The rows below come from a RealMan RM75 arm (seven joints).
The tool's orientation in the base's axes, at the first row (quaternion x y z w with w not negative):
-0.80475, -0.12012, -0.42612, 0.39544
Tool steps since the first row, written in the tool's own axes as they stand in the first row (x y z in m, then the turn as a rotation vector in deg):
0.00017, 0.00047, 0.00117, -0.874, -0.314, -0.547
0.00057, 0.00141, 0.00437, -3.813, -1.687, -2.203
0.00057, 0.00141, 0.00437, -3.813, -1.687, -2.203
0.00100, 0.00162, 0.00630, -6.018, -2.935, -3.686
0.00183, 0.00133, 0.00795, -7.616, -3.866, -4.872
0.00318, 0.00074, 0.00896, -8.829, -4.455, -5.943
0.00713, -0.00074, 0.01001, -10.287, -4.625, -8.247
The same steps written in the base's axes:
0.00104, 0.00053, -0.00050, -1.021, -0.072, -0.337
0.00368, 0.00222, -0.00172, -4.515, 0.031, -1.362
0.00368, 0.00222, -0.00172, -4.515, 0.031, -1.362
0.00519, 0.00344, -0.00213, -7.393, 0.074, -1.937
0.00652, 0.00474, -0.00186, -9.559, 0.040, -2.303
0.00762, 0.00568, -0.00082, -11.242, -0.189, -2.589
0.00986, 0.00686, 0.00272, -13.580, -1.570, -2.889

